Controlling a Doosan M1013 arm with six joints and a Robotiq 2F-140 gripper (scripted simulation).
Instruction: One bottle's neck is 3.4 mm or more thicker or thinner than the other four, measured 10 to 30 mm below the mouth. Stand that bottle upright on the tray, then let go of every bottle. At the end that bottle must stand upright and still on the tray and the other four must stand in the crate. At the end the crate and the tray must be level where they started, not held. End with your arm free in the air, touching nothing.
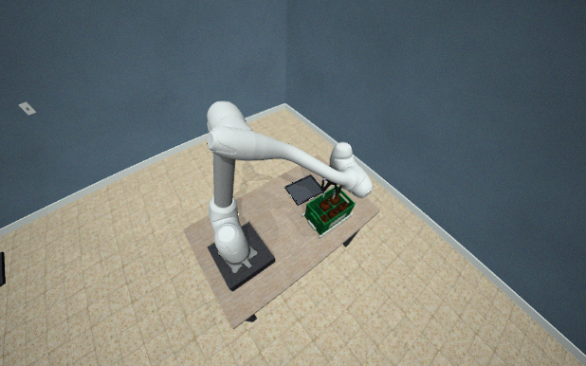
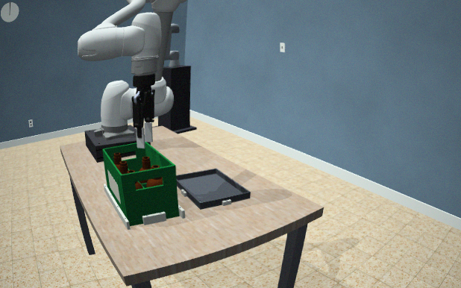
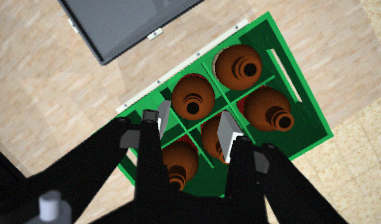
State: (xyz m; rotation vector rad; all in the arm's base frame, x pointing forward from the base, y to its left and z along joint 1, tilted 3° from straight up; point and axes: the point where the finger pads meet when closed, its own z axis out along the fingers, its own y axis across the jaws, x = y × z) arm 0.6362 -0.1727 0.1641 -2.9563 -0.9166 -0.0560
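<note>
The green crate is 150 mm below my hand, 40 mm to the right of it and 10 mm behind it. The rest, counted from my hand: dark tray: 230 mm to the left, 230 mm below, 50 mm ahead; then brown bottle: 150 mm below, 90 mm ahead, 10 mm to the right.
</note>
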